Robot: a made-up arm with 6 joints. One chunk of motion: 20 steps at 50 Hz.
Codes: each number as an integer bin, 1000 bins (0 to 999) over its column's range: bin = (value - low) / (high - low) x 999, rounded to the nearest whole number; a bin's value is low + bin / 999 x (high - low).
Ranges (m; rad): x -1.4..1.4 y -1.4..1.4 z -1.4..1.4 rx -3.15..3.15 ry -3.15..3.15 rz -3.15..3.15
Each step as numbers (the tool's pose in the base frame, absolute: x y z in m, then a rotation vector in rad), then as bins.
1 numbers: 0.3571 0.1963 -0.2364 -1.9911 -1.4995 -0.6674
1 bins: 627 570 415 184 262 394
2 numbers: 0.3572 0.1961 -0.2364 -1.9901 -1.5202 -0.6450
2 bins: 627 569 415 184 258 397
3 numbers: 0.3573 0.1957 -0.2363 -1.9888 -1.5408 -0.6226
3 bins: 627 569 415 184 255 401
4 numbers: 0.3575 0.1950 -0.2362 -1.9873 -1.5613 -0.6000
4 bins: 627 569 415 184 252 404
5 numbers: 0.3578 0.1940 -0.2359 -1.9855 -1.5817 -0.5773
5 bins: 627 569 415 185 249 408
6 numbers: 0.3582 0.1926 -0.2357 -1.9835 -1.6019 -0.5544
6 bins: 627 568 415 185 245 412
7 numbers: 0.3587 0.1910 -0.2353 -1.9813 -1.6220 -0.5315
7 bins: 627 568 416 185 242 415
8 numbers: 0.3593 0.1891 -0.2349 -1.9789 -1.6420 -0.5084
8 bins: 628 567 416 186 239 419
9 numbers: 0.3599 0.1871 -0.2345 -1.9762 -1.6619 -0.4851
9 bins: 628 566 416 186 236 423
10 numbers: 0.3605 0.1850 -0.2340 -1.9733 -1.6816 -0.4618
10 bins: 628 566 416 187 233 426
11 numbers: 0.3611 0.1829 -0.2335 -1.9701 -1.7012 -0.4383
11 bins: 628 565 416 187 230 430
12 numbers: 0.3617 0.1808 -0.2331 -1.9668 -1.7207 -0.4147
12 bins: 629 564 416 188 227 434
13 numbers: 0.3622 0.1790 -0.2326 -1.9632 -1.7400 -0.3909
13 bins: 629 563 417 188 224 438
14 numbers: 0.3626 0.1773 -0.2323 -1.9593 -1.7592 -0.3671
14 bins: 629 563 417 189 221 441
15 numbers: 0.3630 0.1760 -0.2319 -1.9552 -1.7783 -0.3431
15 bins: 629 562 417 189 218 445
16 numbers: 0.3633 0.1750 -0.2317 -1.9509 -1.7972 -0.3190
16 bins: 629 562 417 190 215 449
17 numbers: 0.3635 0.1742 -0.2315 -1.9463 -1.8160 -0.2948
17 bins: 629 562 417 191 212 453
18 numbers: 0.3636 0.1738 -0.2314 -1.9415 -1.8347 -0.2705
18 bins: 629 562 417 192 209 457
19 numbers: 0.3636 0.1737 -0.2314 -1.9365 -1.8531 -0.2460
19 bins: 629 561 417 192 206 460
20 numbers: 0.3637 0.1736 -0.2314 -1.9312 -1.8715 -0.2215
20 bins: 629 561 417 193 203 464
